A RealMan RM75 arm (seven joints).
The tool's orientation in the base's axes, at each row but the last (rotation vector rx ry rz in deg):
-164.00 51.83 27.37
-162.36 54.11 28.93
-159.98 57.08 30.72
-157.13 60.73 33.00
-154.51 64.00 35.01
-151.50 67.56 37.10
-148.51 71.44 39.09
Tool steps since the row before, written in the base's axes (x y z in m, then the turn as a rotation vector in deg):
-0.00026 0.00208 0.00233 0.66 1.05 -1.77
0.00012 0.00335 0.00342 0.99 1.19 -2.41
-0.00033 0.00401 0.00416 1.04 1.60 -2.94
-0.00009 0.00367 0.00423 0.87 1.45 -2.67
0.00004 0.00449 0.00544 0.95 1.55 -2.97
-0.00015 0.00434 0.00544 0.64 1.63 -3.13
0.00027 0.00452 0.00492 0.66 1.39 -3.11
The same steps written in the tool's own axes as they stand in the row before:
-0.00209 -0.00156 -0.00174 0.52 -1.23 1.70
-0.00298 -0.00276 -0.00254 0.91 -1.54 2.24
-0.00414 -0.00290 -0.00282 0.90 -1.89 2.81
-0.00402 -0.00265 -0.00286 0.77 -1.67 2.57
-0.00518 -0.00316 -0.00360 0.88 -1.80 2.85
-0.00545 -0.00271 -0.00337 0.72 -1.62 3.12
-0.00533 -0.00290 -0.00280 0.89 -1.49 3.01

